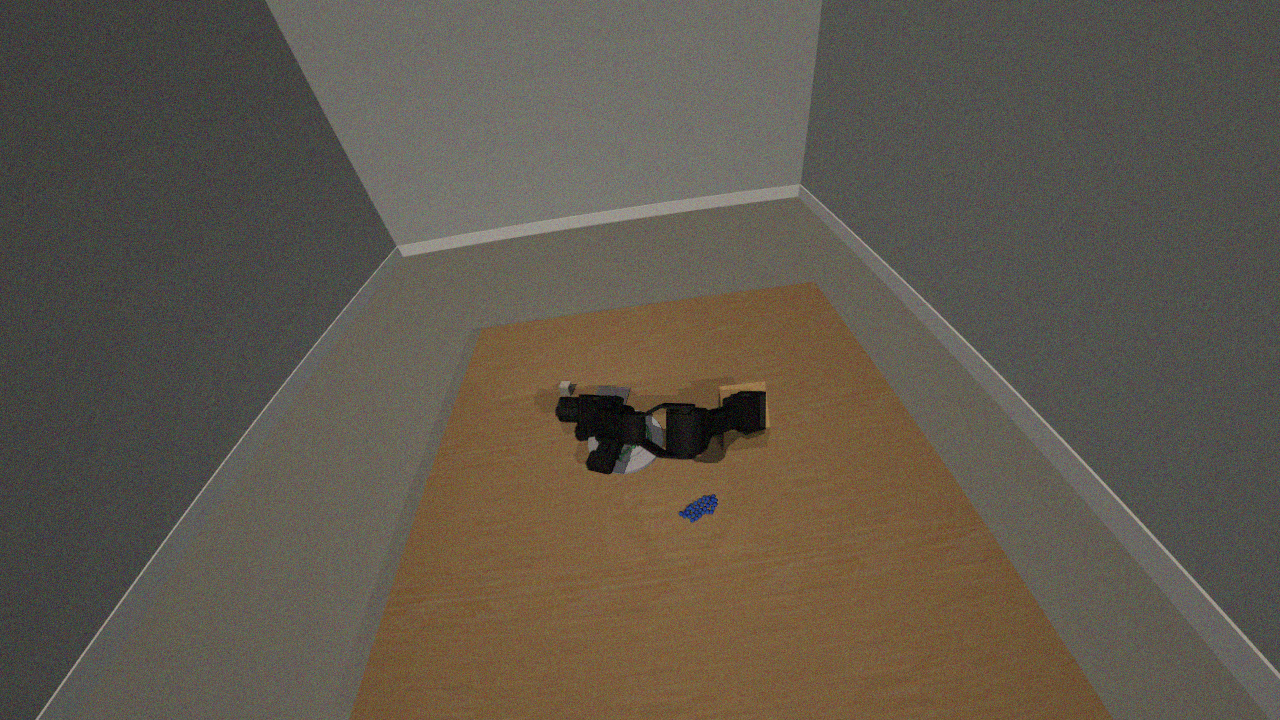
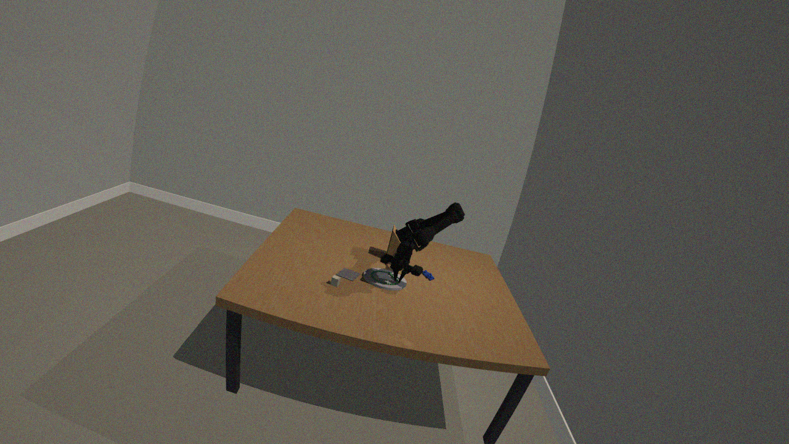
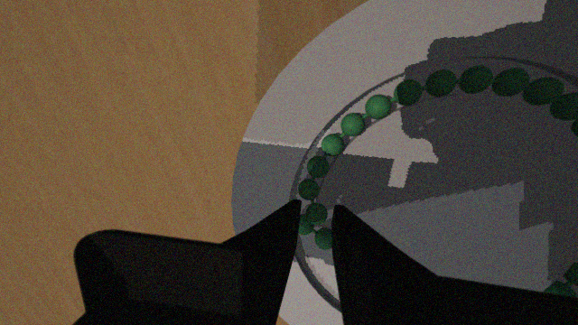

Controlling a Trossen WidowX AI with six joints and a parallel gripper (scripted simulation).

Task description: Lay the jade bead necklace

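Now: the round bead board 2 cm behind my gripper tip, 5 cm to the right of it and 1 cm below it. The rest, counted from my gripper tip: pale block: 16 cm ahead, 26 cm to the right; then flat grey plate: 2 cm ahead, 22 cm to the right, 1 cm below.
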